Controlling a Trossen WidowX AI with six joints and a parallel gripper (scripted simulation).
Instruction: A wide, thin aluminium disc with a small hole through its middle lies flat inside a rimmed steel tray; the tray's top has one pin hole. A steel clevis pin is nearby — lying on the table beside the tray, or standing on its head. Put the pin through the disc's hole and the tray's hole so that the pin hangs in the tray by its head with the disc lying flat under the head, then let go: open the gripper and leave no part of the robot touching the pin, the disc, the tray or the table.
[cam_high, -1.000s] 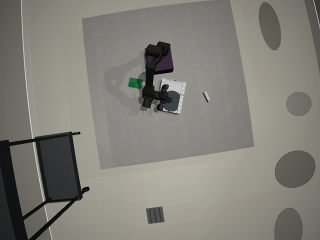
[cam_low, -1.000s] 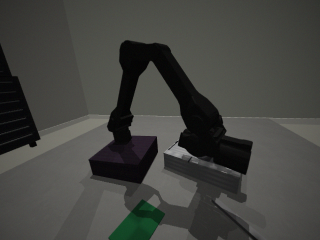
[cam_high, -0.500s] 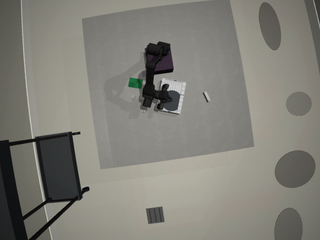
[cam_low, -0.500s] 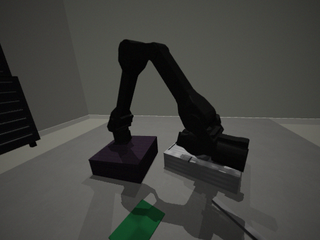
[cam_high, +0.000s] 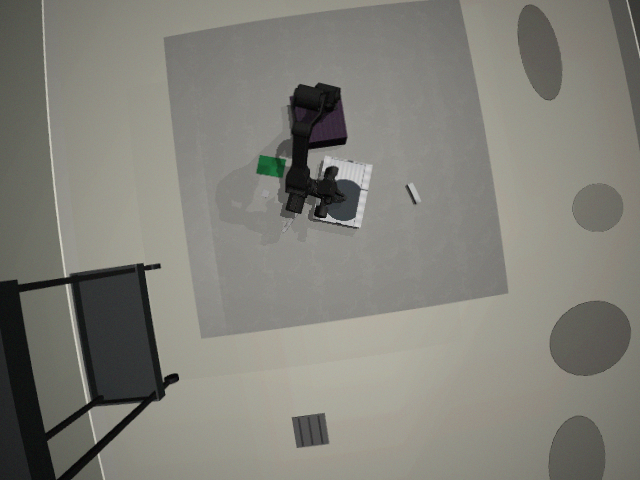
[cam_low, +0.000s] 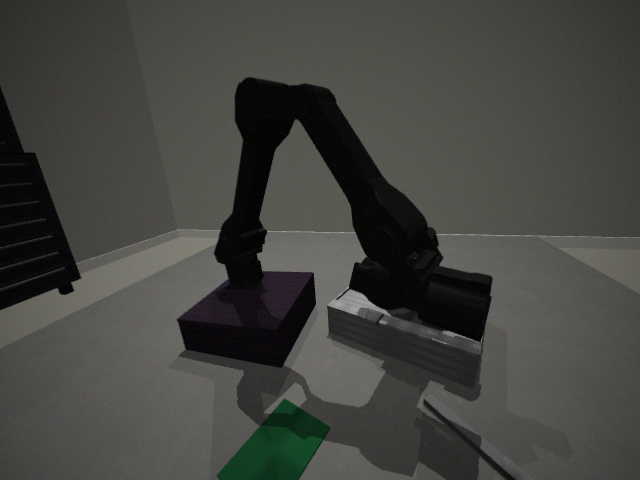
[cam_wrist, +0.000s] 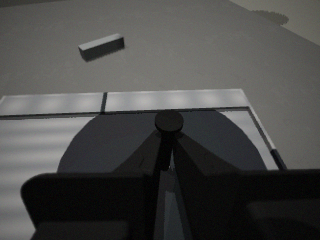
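My gripper tip is 3 cm past the rimmed steel tray and 4 cm above it. The rest, counted from my gripper tip: dark aluminium disc: 3 cm below; then grey square: 12 cm behind, 30 cm to the right, 9 cm below; then steel clevis pin: 1 cm below.
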